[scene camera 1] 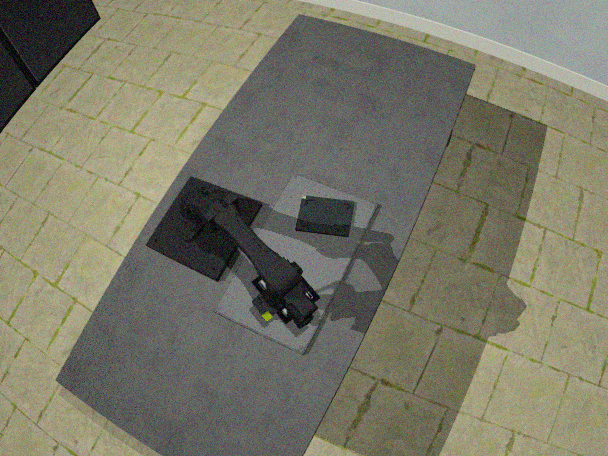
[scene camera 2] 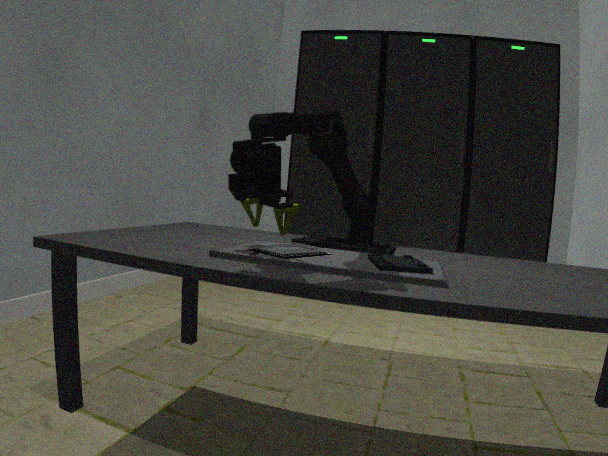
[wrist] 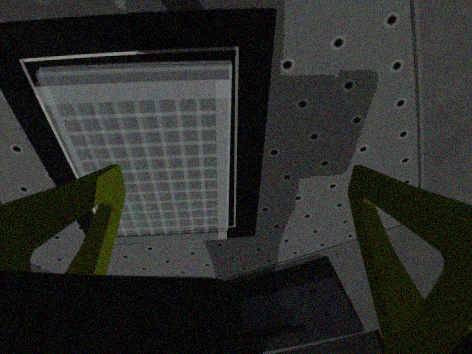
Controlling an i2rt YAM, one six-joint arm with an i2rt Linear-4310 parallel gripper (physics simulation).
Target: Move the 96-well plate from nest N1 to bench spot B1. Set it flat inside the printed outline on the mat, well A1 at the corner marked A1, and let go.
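Where they show: gripper, fingertip midpoint: (scene camera 2: 269, 230) (wrist: 236, 177); arm's base, link origin: (scene camera 2: 357, 243).
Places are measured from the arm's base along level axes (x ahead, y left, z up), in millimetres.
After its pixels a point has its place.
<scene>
The 96-well plate (scene camera 2: 287, 249) {x 439, y -12, z 16 mm} (wrist: 165, 135) {x 407, y -55, z 15 mm}, clear and gridded, lies flat on the black mat (wrist: 254, 125) {x 390, y -98, z 3 mm} of the bench spot, within the thin pale printed outline (wrist: 236, 125) {x 393, y -89, z 3 mm} as far as it shows. In scene camera 1 the arm hides most of it. The A1 mark cannot be read; a pale scrap shows behind the left finger in the wrist view. My gripper (scene camera 2: 269, 229) {x 403, y -87, z 49 mm} (wrist: 236, 177) {x 403, y -87, z 49 mm} is open and empty above the plate. In the wrist view its left finger overlaps the plate's lower left and its right finger is over the board. Nest N1 (scene camera 1: 326, 216) {x 337, y 222, z 12 mm} (scene camera 2: 400, 263) {x 368, y 238, z 13 mm} is a dark, empty block.
The pale perforated board (scene camera 1: 312, 267) {x 401, y 67, z 0 mm} (wrist: 320, 200) {x 308, y -131, z 1 mm} bears the nest and the mat. The arm's black base plate (scene camera 1: 167, 237) {x -44, y -128, z 0 mm} is beside the board on the grey table (scene camera 1: 350, 115) {x 155, y 612, z -12 mm} (scene camera 2: 500, 282) {x 278, y 467, z -12 mm}. Dark cabinets (scene camera 2: 425, 140) stand behind the table.
</scene>
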